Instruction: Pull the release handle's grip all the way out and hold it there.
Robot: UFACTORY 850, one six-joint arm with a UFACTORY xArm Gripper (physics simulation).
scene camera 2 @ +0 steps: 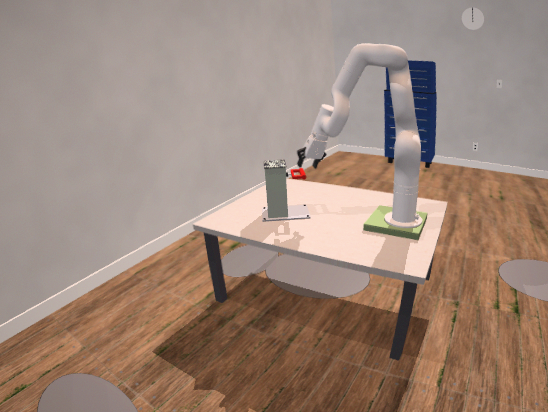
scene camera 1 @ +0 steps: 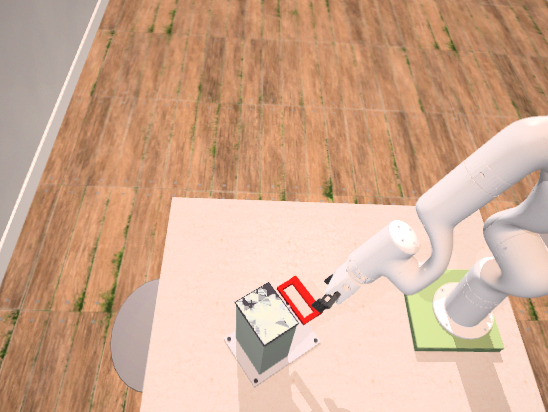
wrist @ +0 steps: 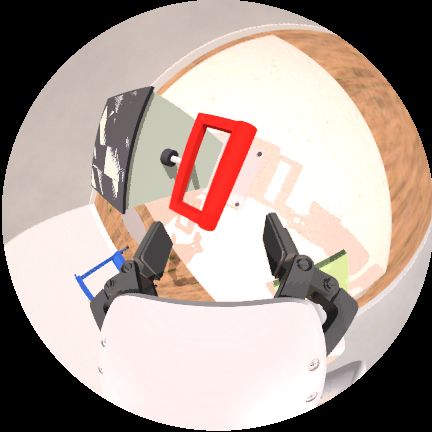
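The red release handle (scene camera 1: 306,296) (scene camera 2: 303,174) (wrist: 229,177) is a rectangular frame with a thick outer grip bar. It stands out from the side of the grey-green post (scene camera 1: 250,340) (scene camera 2: 276,192) (wrist: 150,150). In the wrist view, a short white rod joins it to a black collar (wrist: 169,157) on the post. My gripper (scene camera 1: 322,292) (scene camera 2: 308,165) (wrist: 213,229) is open and empty. It is just above the handle in scene camera 2. In the wrist view the handle lies ahead of the fingertips, tilted, and its near end shows between them.
The post stands on a pale plate (scene camera 1: 307,340) (scene camera 2: 297,212) with dark bolts, on the pale table (scene camera 1: 225,240) (scene camera 2: 340,200). The arm's base is on a green block (scene camera 1: 425,330) (scene camera 2: 382,227) at the table's other side. A blue cabinet (scene camera 2: 427,125) stands by the wall.
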